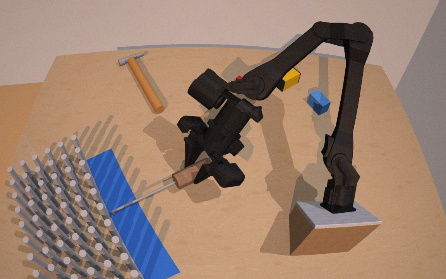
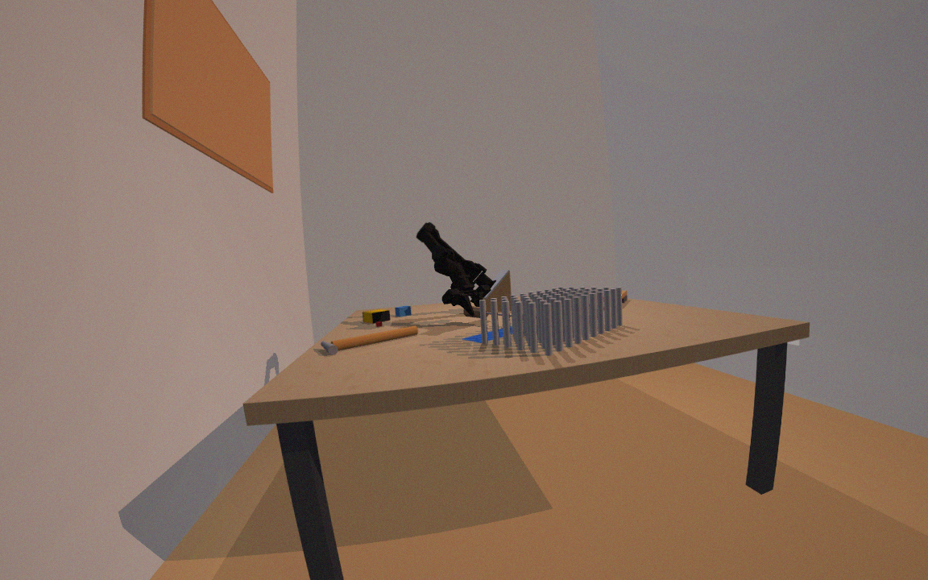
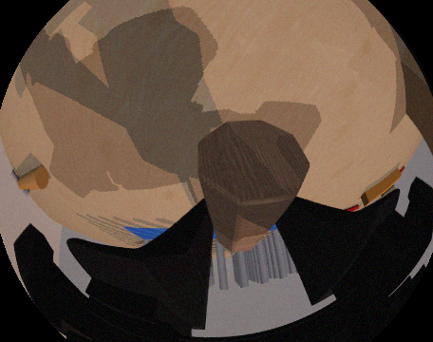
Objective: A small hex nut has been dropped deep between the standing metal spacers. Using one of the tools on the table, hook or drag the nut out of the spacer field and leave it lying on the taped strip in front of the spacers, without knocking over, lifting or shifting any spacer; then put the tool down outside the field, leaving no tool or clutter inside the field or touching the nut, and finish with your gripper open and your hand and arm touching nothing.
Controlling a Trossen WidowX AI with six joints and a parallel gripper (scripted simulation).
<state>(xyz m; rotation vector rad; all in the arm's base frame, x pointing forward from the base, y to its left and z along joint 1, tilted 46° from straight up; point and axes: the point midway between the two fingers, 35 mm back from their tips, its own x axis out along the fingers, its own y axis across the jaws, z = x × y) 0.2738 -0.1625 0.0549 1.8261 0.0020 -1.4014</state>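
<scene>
Now: gripper tip 16 cm short of the blue taped strip, 8 cm to the right of it and 3 cm above it. Round my gripper tip: small red cube: 16 cm behind, 34 cm to the right, 2 cm below; then blue block: 38 cm behind, 24 cm to the right, 1 cm below; then small hex nut: 31 cm ahead, 15 cm to the left, 3 cm below.
</scene>
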